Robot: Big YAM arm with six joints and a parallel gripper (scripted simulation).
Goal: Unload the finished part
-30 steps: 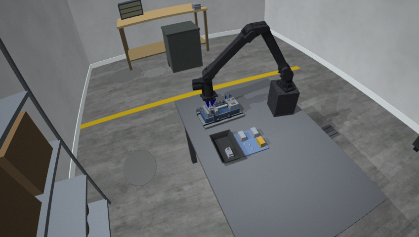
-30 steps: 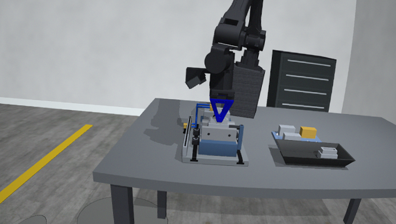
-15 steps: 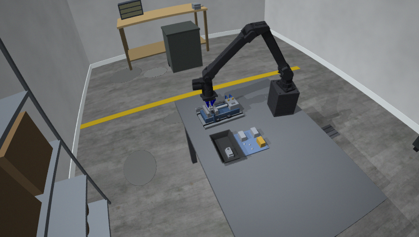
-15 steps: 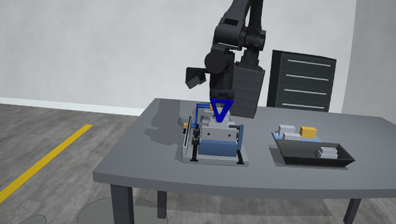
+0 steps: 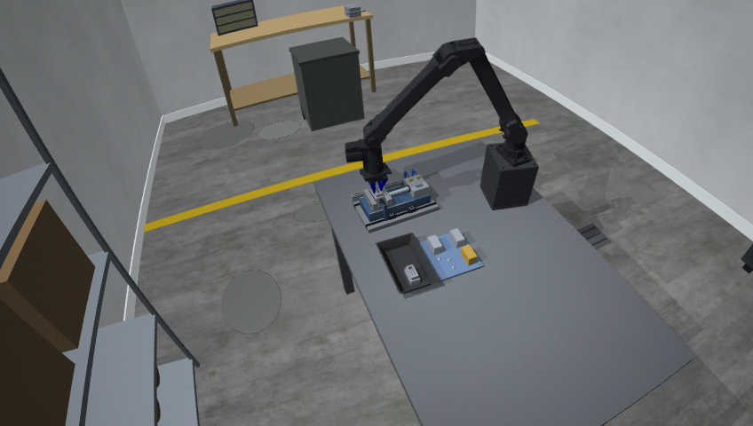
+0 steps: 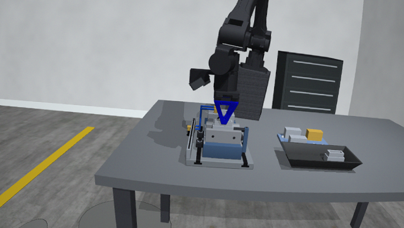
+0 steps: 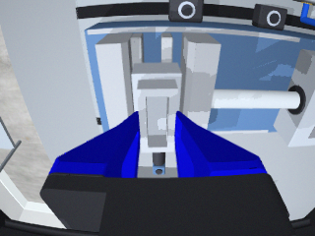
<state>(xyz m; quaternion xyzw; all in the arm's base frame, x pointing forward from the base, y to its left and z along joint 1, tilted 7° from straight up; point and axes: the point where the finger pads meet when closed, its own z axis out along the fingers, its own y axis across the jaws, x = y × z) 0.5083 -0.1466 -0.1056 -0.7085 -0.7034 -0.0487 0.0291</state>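
Now: hand 80 mm above the blue vise and 70 mm past it. The rest, counted from my hand: yellow block: 370 mm to the left, 180 mm behind, 90 mm below; then blue plate: 320 mm to the left, 140 mm behind, 110 mm below.
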